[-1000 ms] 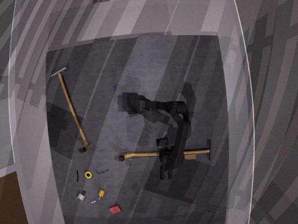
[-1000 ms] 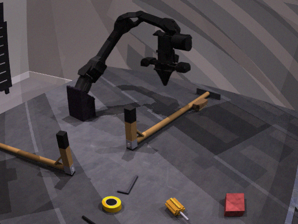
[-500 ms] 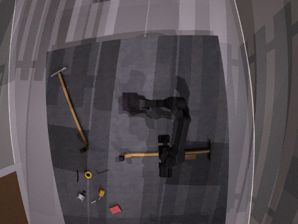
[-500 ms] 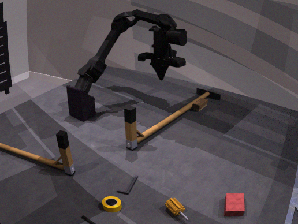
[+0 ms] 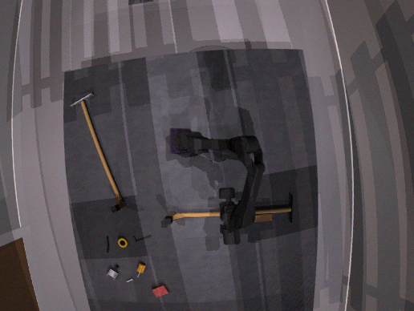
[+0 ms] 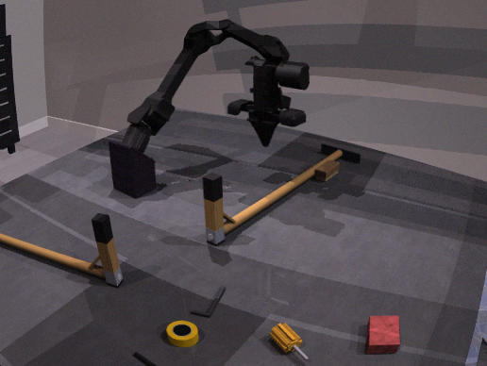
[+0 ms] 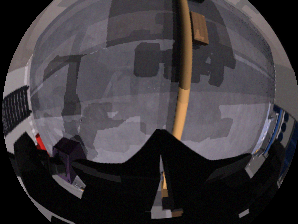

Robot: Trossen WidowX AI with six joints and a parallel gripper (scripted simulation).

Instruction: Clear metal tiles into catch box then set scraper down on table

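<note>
Now: gripper tip 60 mm short of the long wooden-handled scraper, 60 mm above it and 30 mm to the right of it. The rest, counted from my gripper tip: yellow-handled tool (470 mm to the right, 290 mm ahead, 100 mm below); then yellow tape roll (540 mm to the right, 140 mm ahead, 110 mm below); then wooden block (170 mm to the left, 110 mm below, 100 mm ahead).
</note>
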